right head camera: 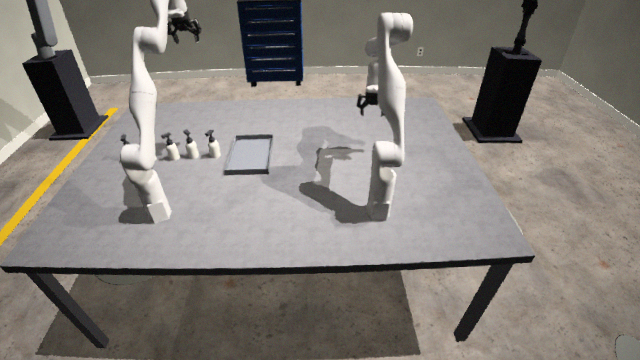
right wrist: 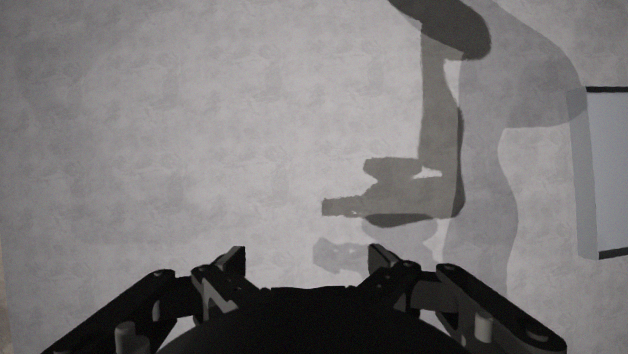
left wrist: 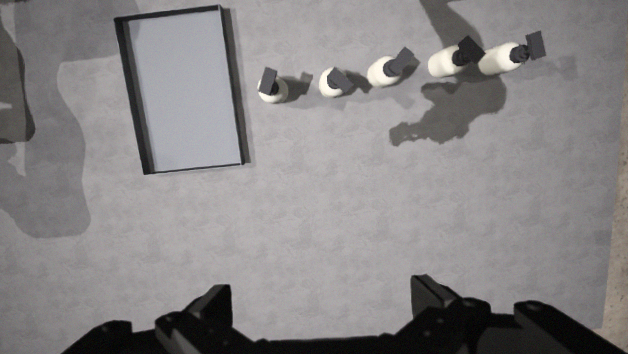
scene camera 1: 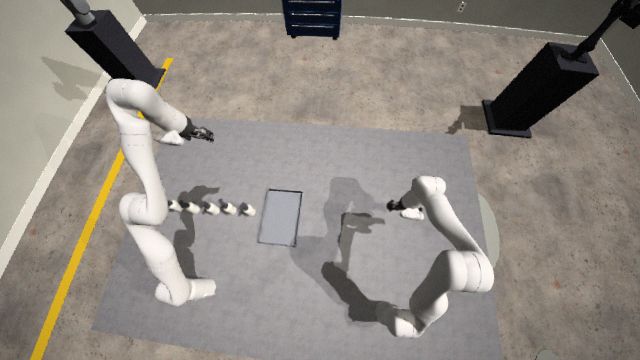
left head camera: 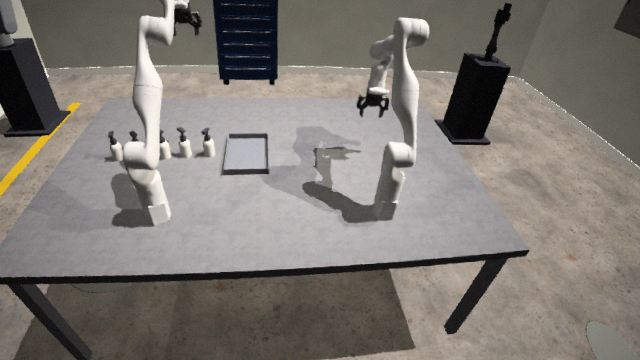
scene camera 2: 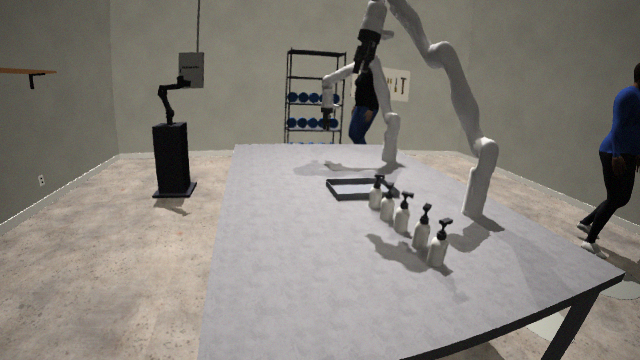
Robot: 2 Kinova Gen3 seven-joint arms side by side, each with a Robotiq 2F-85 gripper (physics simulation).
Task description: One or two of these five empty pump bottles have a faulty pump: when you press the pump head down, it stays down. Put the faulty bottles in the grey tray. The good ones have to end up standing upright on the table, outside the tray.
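Places are measured from the left arm's base along level axes (x back, y left, z down), in centimetres.
Pixels of known places: left gripper, fingertip midpoint: point(right head camera: 187, 42) point(left wrist: 321, 300) point(scene camera 1: 201, 139) point(left head camera: 186, 35) point(scene camera 2: 359, 72); right gripper, fingertip midpoint: point(right head camera: 372, 115) point(right wrist: 307, 259) point(scene camera 1: 399, 211) point(left head camera: 370, 116) point(scene camera 2: 326, 130); left arm's base, link origin: point(right head camera: 159, 213) point(scene camera 1: 206, 287) point(left head camera: 158, 216) point(scene camera 2: 471, 213); right arm's base, link origin: point(right head camera: 377, 212) point(scene camera 1: 384, 311) point(left head camera: 382, 211) point(scene camera 2: 387, 160).
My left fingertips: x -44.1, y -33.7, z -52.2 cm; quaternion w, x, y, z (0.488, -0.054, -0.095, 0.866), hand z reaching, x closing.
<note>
Ahead of a thing's pixels: the offset from my left fingertips to its middle. Level surfaces: height alone.
Five white pump bottles with dark heads stand upright in a row: the nearest to the tray @(dx +15.1, dy +1.1, dz +45.2 cm) point(scene camera 2: 375, 199) point(left wrist: 278, 95), the second @(dx +9.8, dy +10.9, dz +45.2 cm) point(scene camera 2: 387, 210) point(left wrist: 328, 88), the middle one @(dx +6.2, dy +20.0, dz +45.2 cm) point(scene camera 2: 401, 220) point(left wrist: 378, 74), the fourth @(dx +1.2, dy +30.9, dz +45.2 cm) point(scene camera 2: 421, 236) point(left wrist: 441, 64) and the farthest @(dx -3.9, dy +39.6, dz +45.2 cm) point(scene camera 2: 437, 251) point(left wrist: 495, 61). Stems show under the heads of the three farthest in scene camera 2. The grey tray @(dx +24.7, dy -14.3, dz +50.7 cm) point(left head camera: 245, 172) point(left wrist: 136, 100) is empty beside the row. My left gripper point(scene camera 1: 211, 135) point(left wrist: 321, 300) is open and empty, high beyond the bottles. My right gripper point(left head camera: 372, 114) point(right wrist: 307, 259) is open and empty, right of the tray.
The left arm point(left head camera: 147, 105) hides part of the row in both head views. The right arm point(left head camera: 406, 95) stands on the table's right side. A blue drawer cabinet point(left head camera: 246, 40) and black pedestals point(left head camera: 475, 100) point(right head camera: 70, 95) stand beyond the table @(dz +52.2 cm) point(left head camera: 260, 240).
</note>
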